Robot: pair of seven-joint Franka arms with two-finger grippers.
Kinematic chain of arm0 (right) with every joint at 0, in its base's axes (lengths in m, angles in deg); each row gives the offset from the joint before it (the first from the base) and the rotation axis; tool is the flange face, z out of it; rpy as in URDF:
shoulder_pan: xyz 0 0 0.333 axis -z
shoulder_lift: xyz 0 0 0 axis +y
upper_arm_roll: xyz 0 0 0.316 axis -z
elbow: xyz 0.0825 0 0 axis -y
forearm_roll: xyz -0.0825 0 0.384 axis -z
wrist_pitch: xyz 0 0 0 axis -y
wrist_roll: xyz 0.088 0 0 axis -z
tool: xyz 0 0 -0.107 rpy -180 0 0
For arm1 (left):
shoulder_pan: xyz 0 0 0.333 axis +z
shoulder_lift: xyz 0 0 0 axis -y
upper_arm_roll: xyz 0 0 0.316 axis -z
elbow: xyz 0.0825 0 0 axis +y
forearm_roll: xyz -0.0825 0 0.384 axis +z
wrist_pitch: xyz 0 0 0 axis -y
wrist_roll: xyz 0.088 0 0 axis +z
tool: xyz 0 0 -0.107 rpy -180 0 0
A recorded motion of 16 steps. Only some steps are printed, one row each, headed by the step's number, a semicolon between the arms.
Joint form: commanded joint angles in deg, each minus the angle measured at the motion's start. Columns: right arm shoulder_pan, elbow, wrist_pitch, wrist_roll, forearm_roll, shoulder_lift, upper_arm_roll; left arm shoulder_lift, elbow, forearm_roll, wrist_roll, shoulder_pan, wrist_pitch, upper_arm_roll.
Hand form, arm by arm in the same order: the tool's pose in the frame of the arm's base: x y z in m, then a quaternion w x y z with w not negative. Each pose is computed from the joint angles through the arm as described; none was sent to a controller.
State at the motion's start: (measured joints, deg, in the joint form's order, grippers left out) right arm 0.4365 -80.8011 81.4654 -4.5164 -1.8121 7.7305 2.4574; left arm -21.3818 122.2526 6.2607 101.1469 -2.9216 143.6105 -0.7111
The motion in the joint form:
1: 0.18 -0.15 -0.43 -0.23 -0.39 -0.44 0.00; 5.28 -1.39 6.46 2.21 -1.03 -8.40 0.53
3: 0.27 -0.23 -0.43 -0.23 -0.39 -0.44 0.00; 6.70 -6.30 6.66 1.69 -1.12 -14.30 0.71
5: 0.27 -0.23 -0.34 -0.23 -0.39 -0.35 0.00; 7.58 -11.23 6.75 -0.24 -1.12 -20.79 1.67
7: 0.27 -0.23 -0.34 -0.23 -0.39 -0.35 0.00; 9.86 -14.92 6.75 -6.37 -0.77 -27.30 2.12
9: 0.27 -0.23 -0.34 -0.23 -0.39 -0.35 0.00; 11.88 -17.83 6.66 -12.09 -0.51 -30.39 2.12
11: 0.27 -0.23 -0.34 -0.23 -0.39 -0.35 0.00; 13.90 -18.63 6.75 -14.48 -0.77 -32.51 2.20
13: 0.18 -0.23 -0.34 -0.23 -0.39 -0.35 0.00; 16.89 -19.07 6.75 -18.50 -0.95 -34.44 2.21
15: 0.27 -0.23 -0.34 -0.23 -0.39 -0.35 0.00; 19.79 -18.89 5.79 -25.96 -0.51 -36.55 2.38
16: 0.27 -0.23 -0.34 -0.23 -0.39 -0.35 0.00; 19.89 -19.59 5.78 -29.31 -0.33 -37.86 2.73
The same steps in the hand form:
1: 0.5766 -0.0246 0.6132 0.02065 -0.99776 -0.01636 0.06152; 0.5731 -0.0349 0.2799 0.05815 -0.70247 -0.70735 -0.05311
3: 0.5765 -0.0255 0.6125 0.02075 -0.99773 -0.01556 0.06220; 0.5899 -0.0356 0.3218 0.06059 -0.70150 -0.70734 -0.06242
5: 0.5771 -0.0256 0.6117 0.02072 -0.99773 -0.01554 0.06220; 0.6012 -0.0427 0.3595 0.06928 -0.71213 -0.69576 -0.06314
7: 0.5771 -0.0256 0.6117 0.02072 -0.99773 -0.01554 0.06220; 0.6028 -0.0403 0.4035 0.07984 -0.74140 -0.66352 -0.06088
9: 0.5771 -0.0256 0.6117 0.02072 -0.99773 -0.01554 0.06220; 0.6044 -0.0362 0.4441 0.07341 -0.76738 -0.63314 -0.06979
11: 0.5771 -0.0256 0.6117 0.02072 -0.99773 -0.01554 0.06220; 0.5985 -0.0383 0.4689 0.07232 -0.77945 -0.61777 -0.07476
13: 0.5772 -0.0247 0.6117 0.02067 -0.99772 -0.01632 0.06221; 0.5882 -0.0386 0.5007 0.06754 -0.79842 -0.59247 -0.08334
15: 0.5771 -0.0256 0.6117 0.02072 -0.99773 -0.01554 0.06220; 0.5750 -0.0351 0.5251 0.06503 -0.83071 -0.54726 -0.07877
16: 0.5771 -0.0256 0.6117 0.02072 -0.99773 -0.01554 0.06220; 0.5737 -0.0362 0.5300 0.07024 -0.84616 -0.52311 -0.07372

